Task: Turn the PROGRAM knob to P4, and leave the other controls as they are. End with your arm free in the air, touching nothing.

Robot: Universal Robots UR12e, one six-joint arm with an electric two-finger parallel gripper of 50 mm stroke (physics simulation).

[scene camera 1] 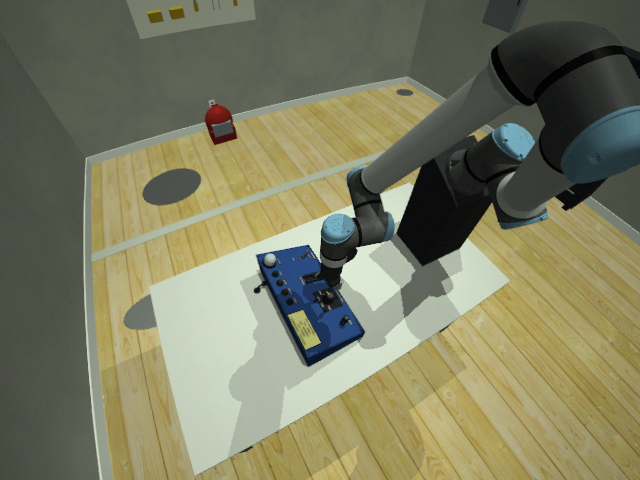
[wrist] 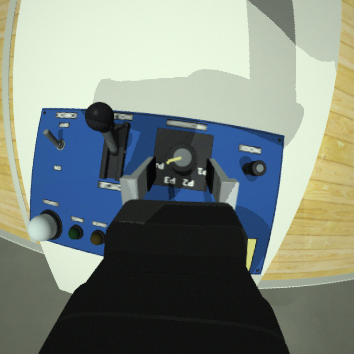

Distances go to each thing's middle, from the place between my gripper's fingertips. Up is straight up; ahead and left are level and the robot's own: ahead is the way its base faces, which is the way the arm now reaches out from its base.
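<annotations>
The blue control panel (scene camera 1: 317,328) is 10 cm ahead of my hand, 7 cm to the right of it and 11 cm below it. As for the black ball-topped lever (wrist: 99,116), my hand is 4 cm past it, 8 cm above it and 12 cm to the left of it.
</annotations>
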